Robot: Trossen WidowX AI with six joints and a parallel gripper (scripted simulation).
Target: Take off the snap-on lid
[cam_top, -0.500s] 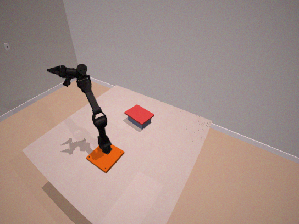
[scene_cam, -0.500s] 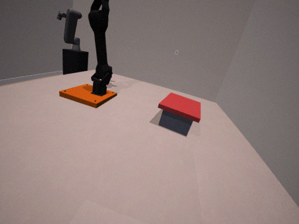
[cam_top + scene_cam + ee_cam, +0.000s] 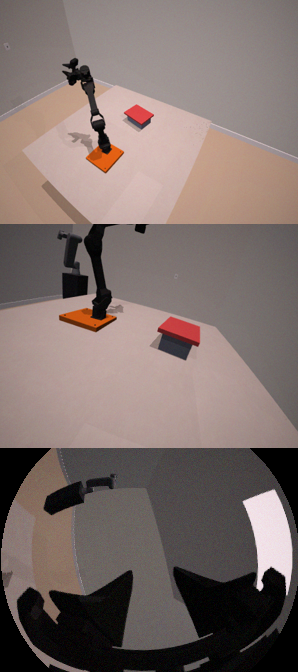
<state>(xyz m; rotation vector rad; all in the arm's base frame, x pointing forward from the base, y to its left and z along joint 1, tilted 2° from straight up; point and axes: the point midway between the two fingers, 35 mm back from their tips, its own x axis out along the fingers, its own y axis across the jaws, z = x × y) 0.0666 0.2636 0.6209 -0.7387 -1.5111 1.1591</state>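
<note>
The red lid lies 55 cm below my gripper tip, 37 cm to the right of it and 37 cm ahead of it. Round my gripper tip: storage box 59 cm below, 37 cm to the right, 37 cm ahead.
</note>
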